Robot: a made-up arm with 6 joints. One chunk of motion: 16 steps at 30 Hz.
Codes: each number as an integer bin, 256 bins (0 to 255) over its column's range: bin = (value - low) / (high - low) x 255, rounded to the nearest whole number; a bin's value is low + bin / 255 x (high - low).
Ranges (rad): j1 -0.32..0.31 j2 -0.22..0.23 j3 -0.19..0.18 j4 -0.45..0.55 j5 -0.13..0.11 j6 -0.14..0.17
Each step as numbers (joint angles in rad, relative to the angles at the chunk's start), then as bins.
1 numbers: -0.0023 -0.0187 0.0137 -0.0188 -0.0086 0.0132
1 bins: 129 114 140 110 129 126
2 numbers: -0.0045 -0.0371 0.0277 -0.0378 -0.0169 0.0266
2 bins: 128 104 150 105 120 137
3 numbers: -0.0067 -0.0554 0.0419 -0.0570 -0.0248 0.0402
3 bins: 127 93 160 100 112 148
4 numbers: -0.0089 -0.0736 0.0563 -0.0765 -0.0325 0.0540
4 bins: 126 83 170 95 104 160
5 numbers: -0.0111 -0.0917 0.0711 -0.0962 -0.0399 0.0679
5 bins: 125 73 180 90 96 171
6 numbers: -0.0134 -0.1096 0.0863 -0.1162 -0.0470 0.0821
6 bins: 124 63 190 85 88 183
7 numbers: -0.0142 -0.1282 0.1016 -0.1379 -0.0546 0.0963
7 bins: 124 52 201 80 80 194
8 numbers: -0.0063 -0.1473 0.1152 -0.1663 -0.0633 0.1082
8 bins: 127 41 210 72 71 204
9 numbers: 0.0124 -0.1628 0.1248 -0.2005 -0.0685 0.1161
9 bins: 135 32 217 64 65 211
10 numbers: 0.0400 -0.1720 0.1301 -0.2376 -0.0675 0.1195
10 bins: 146 27 221 54 66 213
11 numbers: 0.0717 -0.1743 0.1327 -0.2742 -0.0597 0.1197
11 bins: 159 26 222 45 75 214
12 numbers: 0.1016 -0.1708 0.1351 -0.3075 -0.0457 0.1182
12 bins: 171 28 224 36 90 212
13 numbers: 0.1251 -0.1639 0.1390 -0.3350 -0.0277 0.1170
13 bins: 180 32 227 29 109 211
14 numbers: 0.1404 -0.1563 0.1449 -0.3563 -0.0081 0.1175
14 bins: 186 36 231 24 130 212
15 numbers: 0.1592 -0.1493 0.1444 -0.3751 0.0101 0.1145
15 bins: 194 40 230 19 149 209
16 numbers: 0.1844 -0.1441 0.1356 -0.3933 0.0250 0.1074
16 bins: 204 43 224 14 165 204
